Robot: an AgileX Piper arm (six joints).
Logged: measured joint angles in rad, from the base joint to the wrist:
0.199 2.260 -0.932 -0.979 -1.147 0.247
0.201 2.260 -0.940 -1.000 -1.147 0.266
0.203 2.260 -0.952 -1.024 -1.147 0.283
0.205 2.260 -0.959 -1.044 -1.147 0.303
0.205 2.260 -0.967 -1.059 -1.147 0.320
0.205 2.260 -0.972 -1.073 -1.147 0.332
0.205 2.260 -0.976 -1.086 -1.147 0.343
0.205 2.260 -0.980 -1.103 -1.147 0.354
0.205 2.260 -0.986 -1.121 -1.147 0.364
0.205 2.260 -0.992 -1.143 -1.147 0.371
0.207 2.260 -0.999 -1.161 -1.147 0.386
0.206 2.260 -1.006 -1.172 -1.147 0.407
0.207 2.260 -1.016 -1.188 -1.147 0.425
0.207 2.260 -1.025 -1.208 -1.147 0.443
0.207 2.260 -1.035 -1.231 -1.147 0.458
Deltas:
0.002 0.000 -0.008 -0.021 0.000 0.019
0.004 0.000 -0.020 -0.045 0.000 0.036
0.006 0.000 -0.027 -0.065 0.000 0.056
0.006 0.000 -0.035 -0.080 0.000 0.073
0.006 0.000 -0.040 -0.094 0.000 0.085
0.006 0.000 -0.044 -0.107 0.000 0.096
0.006 0.000 -0.048 -0.124 0.000 0.107
0.006 0.000 -0.054 -0.142 0.000 0.117
0.006 0.000 -0.060 -0.164 0.000 0.124
0.008 0.000 -0.067 -0.182 0.000 0.139
0.007 0.000 -0.074 -0.193 0.000 0.160
0.008 0.000 -0.084 -0.209 0.000 0.178
0.008 0.000 -0.093 -0.229 0.000 0.196
0.008 0.000 -0.103 -0.252 0.000 0.211

